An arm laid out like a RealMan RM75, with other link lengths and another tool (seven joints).
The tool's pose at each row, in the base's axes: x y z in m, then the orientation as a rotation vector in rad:
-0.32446 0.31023 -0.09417 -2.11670 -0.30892 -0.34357
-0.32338 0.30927 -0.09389 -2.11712 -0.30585 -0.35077
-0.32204 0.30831 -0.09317 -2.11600 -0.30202 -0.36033
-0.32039 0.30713 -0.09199 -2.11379 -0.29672 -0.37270
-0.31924 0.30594 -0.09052 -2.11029 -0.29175 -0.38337
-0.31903 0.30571 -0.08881 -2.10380 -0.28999 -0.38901
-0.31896 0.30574 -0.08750 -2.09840 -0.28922 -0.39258
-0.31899 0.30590 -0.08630 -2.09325 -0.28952 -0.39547
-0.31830 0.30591 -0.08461 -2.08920 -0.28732 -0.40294
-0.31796 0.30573 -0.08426 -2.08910 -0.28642 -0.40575
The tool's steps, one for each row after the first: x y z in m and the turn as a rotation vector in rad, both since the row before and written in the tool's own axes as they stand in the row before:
0.00102 0.00067 -0.00082 -0.00193 0.00609 -0.00066
0.00143 0.00042 -0.00101 -0.00095 0.00833 -0.00106
0.00188 0.00029 -0.00138 -0.00055 0.01106 -0.00113
0.00154 -0.00010 -0.00159 0.00101 0.01003 -0.00069
0.00083 -0.00112 -0.00103 0.00505 0.00593 -0.00095
0.00057 -0.00100 -0.00062 0.00446 0.00390 -0.00084
0.00045 -0.00102 -0.00047 0.00441 0.00295 -0.00133
0.00129 -0.00107 -0.00071 0.00226 0.00687 -0.00144
0.00044 -0.00006 -0.00027 -0.00054 0.00231 -0.00051

